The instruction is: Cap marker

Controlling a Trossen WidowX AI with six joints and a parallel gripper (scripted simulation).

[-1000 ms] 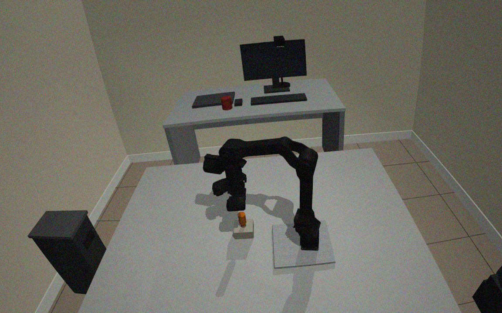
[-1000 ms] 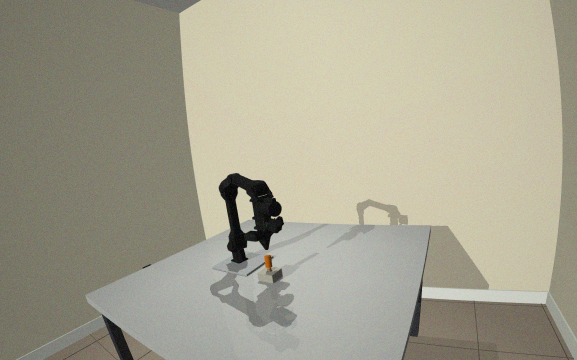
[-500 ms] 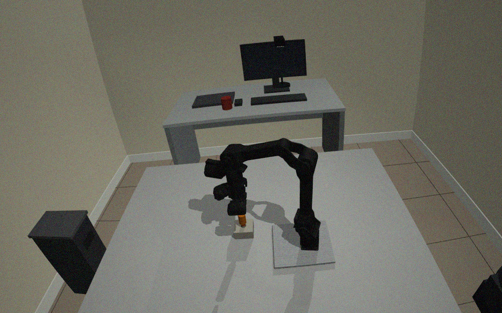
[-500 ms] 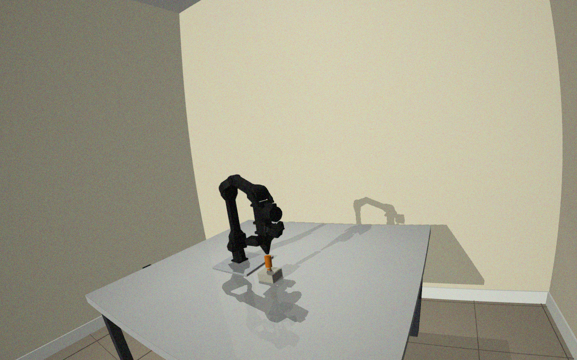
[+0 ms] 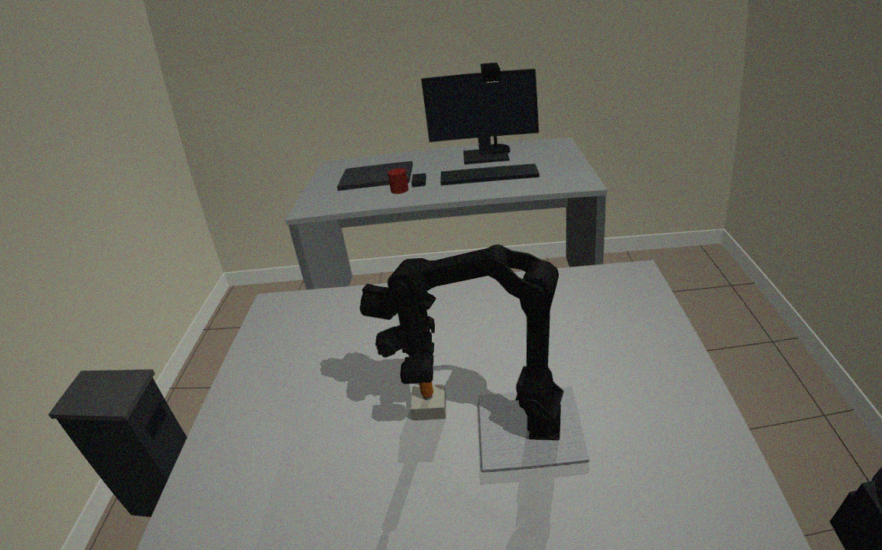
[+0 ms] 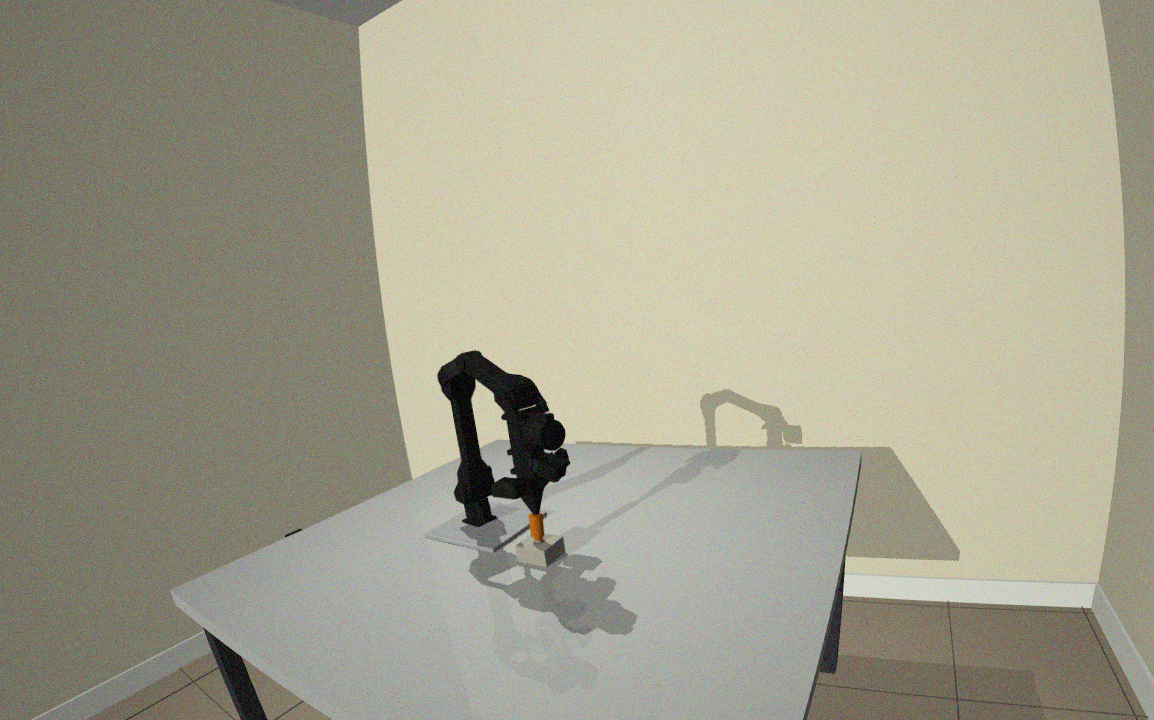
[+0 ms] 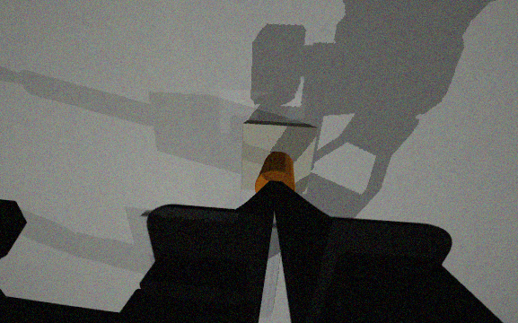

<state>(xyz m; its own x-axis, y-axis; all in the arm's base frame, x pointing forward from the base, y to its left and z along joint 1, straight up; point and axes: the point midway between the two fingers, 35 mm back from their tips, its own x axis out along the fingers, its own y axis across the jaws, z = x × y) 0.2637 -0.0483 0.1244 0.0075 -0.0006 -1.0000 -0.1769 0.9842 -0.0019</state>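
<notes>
The orange cap is 2 cm below my gripper tip.
</notes>
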